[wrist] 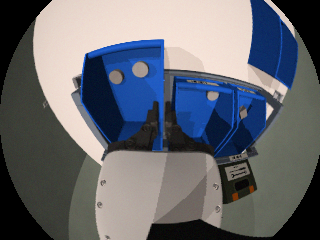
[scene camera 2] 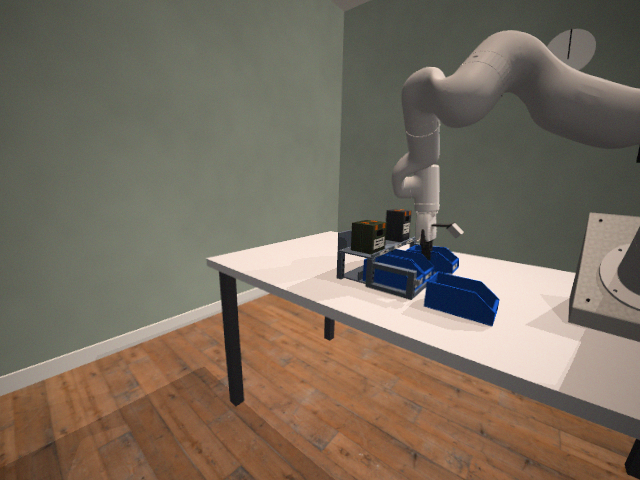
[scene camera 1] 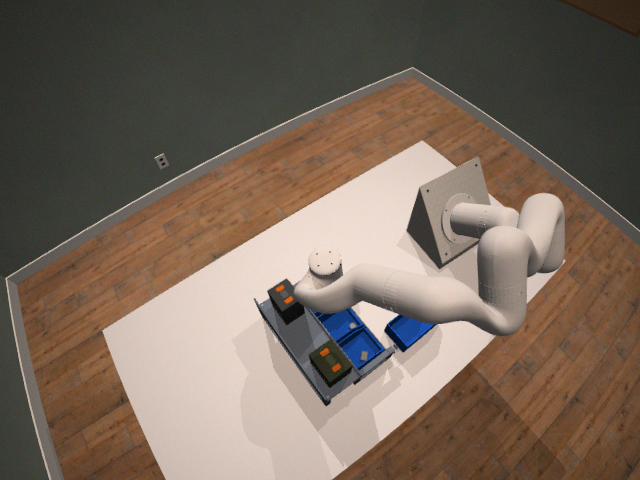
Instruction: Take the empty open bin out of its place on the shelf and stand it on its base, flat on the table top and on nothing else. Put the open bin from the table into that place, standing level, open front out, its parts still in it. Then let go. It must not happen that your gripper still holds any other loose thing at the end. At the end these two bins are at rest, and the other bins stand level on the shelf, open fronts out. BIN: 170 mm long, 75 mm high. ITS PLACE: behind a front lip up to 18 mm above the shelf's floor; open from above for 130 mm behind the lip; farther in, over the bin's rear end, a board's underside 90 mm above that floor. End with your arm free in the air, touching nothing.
Path:
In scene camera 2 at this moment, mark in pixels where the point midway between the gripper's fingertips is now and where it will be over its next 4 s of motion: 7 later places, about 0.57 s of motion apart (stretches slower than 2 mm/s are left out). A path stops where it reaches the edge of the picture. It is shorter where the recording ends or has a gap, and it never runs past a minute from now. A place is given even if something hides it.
The gripper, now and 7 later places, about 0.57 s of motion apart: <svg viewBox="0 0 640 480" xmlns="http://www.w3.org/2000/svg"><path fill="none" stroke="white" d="M426 259L427 258L427 252L428 245L429 238L429 234L429 232L439 235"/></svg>

